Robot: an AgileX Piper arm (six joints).
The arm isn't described. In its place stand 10 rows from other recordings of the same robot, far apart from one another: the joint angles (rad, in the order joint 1, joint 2, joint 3, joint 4, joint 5, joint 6), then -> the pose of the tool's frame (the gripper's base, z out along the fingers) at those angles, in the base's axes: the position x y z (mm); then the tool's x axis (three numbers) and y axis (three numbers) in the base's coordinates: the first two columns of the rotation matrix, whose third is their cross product.
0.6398 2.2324 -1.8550 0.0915 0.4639 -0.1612 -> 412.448, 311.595, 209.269, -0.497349, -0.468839, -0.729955, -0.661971, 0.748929, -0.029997
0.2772 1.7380 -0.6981 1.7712 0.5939 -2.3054 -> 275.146, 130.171, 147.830, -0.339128, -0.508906, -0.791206, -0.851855, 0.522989, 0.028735
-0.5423 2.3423 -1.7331 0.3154 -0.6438 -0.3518 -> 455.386, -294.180, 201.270, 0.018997, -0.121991, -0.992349, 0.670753, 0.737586, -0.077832
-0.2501 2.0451 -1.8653 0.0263 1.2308 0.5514 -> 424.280, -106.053, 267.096, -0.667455, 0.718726, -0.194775, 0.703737, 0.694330, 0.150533
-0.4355 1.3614 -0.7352 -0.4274 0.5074 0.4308 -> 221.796, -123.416, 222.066, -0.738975, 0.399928, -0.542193, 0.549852, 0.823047, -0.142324
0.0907 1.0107 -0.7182 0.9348 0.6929 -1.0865 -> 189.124, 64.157, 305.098, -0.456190, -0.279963, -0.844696, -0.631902, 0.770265, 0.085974
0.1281 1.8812 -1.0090 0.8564 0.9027 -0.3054 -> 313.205, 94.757, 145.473, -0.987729, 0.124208, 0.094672, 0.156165, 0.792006, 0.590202
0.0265 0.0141 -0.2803 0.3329 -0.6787 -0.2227 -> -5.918, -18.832, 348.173, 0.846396, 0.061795, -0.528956, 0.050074, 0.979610, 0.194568
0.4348 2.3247 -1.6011 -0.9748 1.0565 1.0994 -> 431.898, 128.297, 108.733, -0.886196, -0.064017, -0.458866, 0.235657, 0.790440, -0.565394
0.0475 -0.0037 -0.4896 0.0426 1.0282 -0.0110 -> -3.088, 3.176, 277.143, -0.432898, -0.009567, -0.901392, -0.075536, 0.996812, 0.025697
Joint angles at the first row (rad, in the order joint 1, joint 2, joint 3, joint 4, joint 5, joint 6):
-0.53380, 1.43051, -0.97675, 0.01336, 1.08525, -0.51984
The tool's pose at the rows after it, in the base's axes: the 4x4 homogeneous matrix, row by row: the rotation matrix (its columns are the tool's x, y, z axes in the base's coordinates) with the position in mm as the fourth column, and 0 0 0 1 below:
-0.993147 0.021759 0.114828 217.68; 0.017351 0.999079 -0.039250 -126.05; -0.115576 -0.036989 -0.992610 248.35; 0 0 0 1
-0.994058 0.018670 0.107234 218.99; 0.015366 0.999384 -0.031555 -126.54; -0.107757 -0.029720 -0.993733 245.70; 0 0 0 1
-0.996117 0.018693 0.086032 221.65; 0.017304 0.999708 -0.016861 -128.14; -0.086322 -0.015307 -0.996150 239.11; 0 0 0 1
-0.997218 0.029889 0.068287 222.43; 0.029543 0.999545 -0.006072 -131.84; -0.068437 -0.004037 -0.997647 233.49; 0 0 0 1
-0.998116 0.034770 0.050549 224.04; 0.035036 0.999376 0.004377 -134.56; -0.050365 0.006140 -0.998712 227.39; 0 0 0 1
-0.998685 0.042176 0.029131 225.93; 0.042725 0.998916 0.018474 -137.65; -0.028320 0.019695 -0.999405 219.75; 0 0 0 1
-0.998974 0.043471 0.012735 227.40; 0.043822 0.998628 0.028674 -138.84; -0.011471 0.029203 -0.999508 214.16; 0 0 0 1
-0.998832 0.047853 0.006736 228.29; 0.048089 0.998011 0.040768 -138.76; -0.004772 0.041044 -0.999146 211.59; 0 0 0 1
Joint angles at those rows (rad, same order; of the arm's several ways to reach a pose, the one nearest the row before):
-0.53379, 1.43051, -0.97673, 0.02786, 1.08524, -0.52570
-0.53382, 1.44128, -0.97698, 0.03098, 1.08526, -0.52972
-0.53460, 1.46722, -0.97699, 0.03316, 1.08525, -0.53083
-0.54570, 1.48908, -0.97699, 0.03422, 1.08456, -0.53101
-0.55138, 1.51261, -0.97700, 0.03423, 1.08184, -0.53192
-0.55790, 1.54169, -0.97698, 0.03529, 1.07861, -0.53187
-0.55875, 1.56187, -0.97598, 0.03529, 1.07677, -0.53189
-0.55914, 1.57159, -0.97598, 0.04328, 1.07870, -0.53189

